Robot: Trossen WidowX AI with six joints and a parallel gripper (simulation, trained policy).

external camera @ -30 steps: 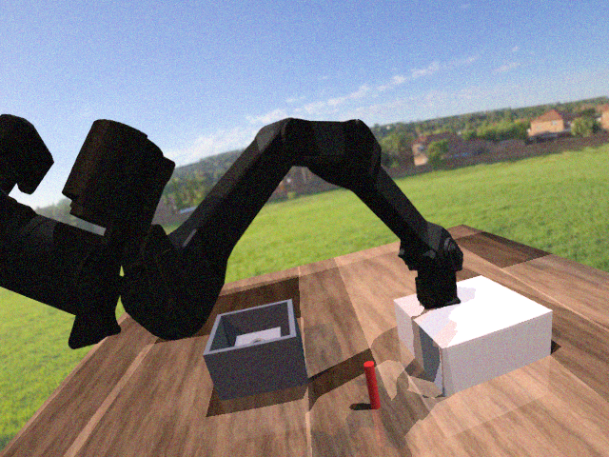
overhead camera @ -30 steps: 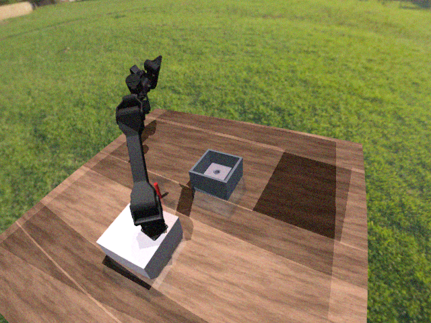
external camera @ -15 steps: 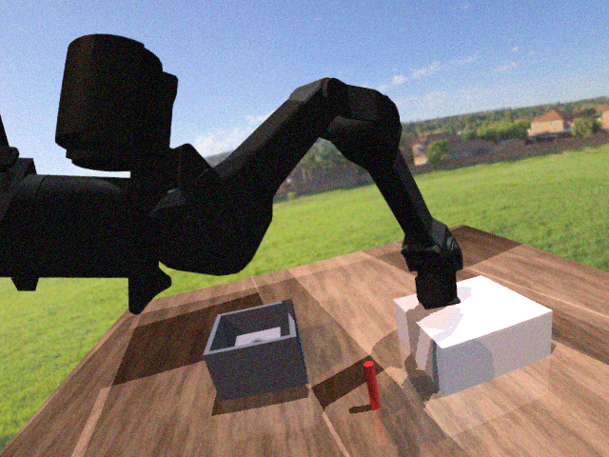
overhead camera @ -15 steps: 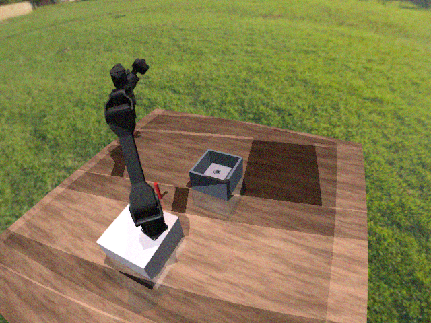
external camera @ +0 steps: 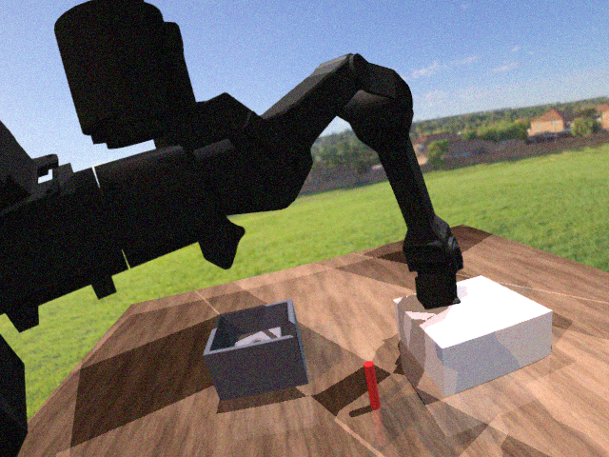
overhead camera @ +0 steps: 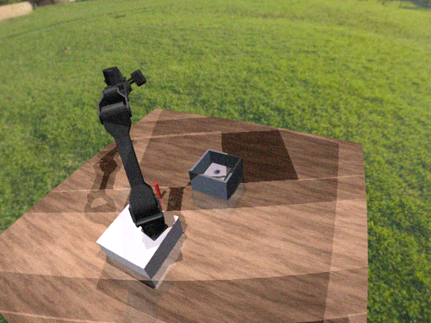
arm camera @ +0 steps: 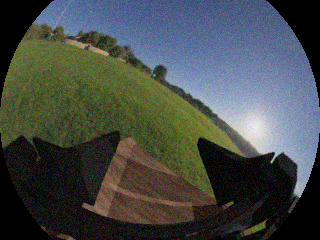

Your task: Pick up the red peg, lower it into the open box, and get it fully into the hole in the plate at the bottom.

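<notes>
The red peg lies 24 cm behind my gripper tip, 35 cm to the right of it and 32 cm below it. Round my gripper tip: pale plate (4 cm behind, 50 cm to the right, 31 cm below); then grey box (4 cm behind, 50 cm to the right, 33 cm below).
</notes>
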